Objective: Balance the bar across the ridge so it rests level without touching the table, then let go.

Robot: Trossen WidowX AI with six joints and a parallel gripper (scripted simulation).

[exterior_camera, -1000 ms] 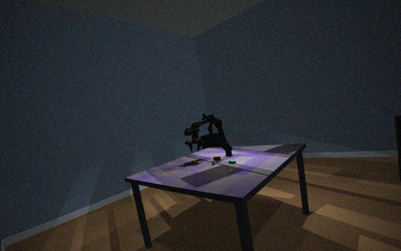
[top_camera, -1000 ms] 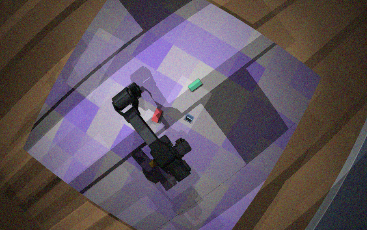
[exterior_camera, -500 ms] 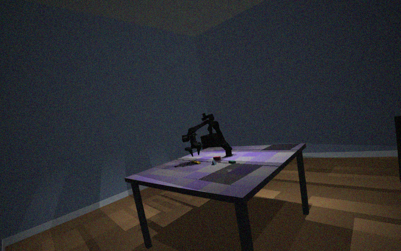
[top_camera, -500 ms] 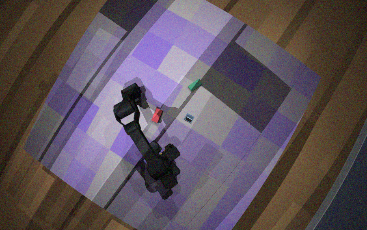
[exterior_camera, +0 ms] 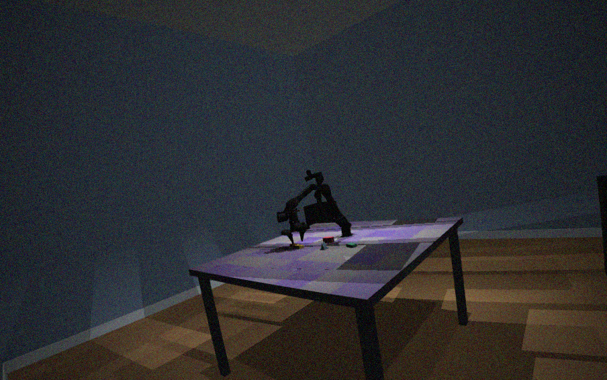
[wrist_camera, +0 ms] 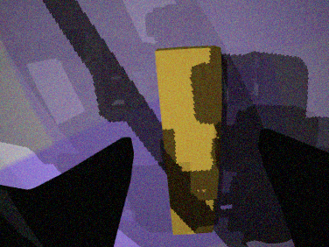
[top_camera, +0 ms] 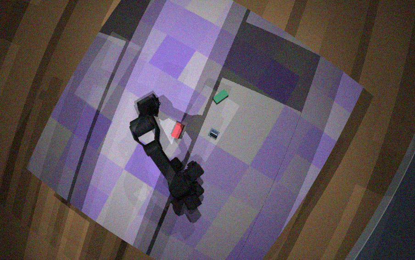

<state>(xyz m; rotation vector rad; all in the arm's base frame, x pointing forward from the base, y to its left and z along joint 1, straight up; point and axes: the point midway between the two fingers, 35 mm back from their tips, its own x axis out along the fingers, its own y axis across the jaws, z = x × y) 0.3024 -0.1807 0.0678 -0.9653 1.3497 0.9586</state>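
Right now my gripper tip is 10 mm past the yellow bar, 30 mm to the left of it and 30 mm above it. From my gripper tip the other things lie so: red block 140 mm behind, 150 mm to the left, 20 mm below; green block 50 mm behind, 380 mm to the left, 30 mm below.
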